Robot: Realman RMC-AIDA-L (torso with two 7-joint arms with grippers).
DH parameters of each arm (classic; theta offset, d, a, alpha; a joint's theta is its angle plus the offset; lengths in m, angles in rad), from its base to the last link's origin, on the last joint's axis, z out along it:
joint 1: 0 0.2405 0 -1.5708
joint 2: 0 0 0 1.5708
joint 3: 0 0.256 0 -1.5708
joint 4: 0 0 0 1.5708
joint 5: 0 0.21 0 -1.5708
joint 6: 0 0 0 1.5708
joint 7: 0 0.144 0 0
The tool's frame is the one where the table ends.
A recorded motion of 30 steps. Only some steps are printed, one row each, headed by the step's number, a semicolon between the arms.
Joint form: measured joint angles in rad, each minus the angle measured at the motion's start. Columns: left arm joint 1, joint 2, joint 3, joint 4, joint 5, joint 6, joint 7; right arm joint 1, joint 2, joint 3, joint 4, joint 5, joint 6, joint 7.
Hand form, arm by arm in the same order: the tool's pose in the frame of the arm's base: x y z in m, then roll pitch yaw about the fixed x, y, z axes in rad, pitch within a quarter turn. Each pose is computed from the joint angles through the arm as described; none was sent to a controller.
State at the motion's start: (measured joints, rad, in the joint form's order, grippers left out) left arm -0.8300 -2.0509 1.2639 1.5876 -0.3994 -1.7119 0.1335; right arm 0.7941 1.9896 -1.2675 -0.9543 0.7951 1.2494 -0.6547
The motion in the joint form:
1: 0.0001 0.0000 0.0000 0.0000 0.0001 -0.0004 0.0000; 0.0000 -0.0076 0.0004 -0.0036 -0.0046 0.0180 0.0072
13: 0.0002 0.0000 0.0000 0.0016 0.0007 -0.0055 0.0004; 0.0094 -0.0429 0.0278 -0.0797 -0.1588 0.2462 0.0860
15: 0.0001 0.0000 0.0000 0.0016 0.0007 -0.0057 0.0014; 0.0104 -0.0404 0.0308 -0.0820 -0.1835 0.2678 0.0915
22: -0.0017 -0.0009 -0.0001 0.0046 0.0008 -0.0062 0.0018; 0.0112 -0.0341 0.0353 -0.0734 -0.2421 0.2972 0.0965
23: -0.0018 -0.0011 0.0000 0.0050 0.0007 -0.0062 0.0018; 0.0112 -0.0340 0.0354 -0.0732 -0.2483 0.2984 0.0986
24: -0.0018 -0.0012 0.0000 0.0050 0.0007 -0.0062 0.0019; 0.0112 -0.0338 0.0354 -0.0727 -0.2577 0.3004 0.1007
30: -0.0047 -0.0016 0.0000 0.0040 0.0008 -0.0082 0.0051; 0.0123 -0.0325 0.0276 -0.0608 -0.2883 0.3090 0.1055
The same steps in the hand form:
1: -0.0843 0.3879 0.0676 -2.4724 -0.0857 0.8544; 0.1715 0.4223 0.0044 -2.7442 0.0617 -0.7490
13: -0.0845 0.3873 0.0678 -2.4723 -0.0823 0.8561; 0.1836 0.4084 0.0331 -2.6874 -0.1132 -0.8425
15: -0.0844 0.3873 0.0677 -2.4723 -0.0815 0.8553; 0.1862 0.4061 0.0339 -2.6780 -0.1362 -0.8579
22: -0.0831 0.3872 0.0678 -2.4724 -0.0822 0.8510; 0.1951 0.4018 0.0343 -2.6488 -0.1846 -0.8934
23: -0.0830 0.3871 0.0678 -2.4726 -0.0823 0.8505; 0.1959 0.4017 0.0347 -2.6437 -0.1874 -0.8974
24: -0.0829 0.3871 0.0677 -2.4727 -0.0823 0.8505; 0.1972 0.4016 0.0352 -2.6362 -0.1926 -0.9027
30: -0.0821 0.3871 0.0674 -2.4734 -0.0782 0.8472; 0.2028 0.3994 0.0346 -2.6149 -0.2229 -0.9240

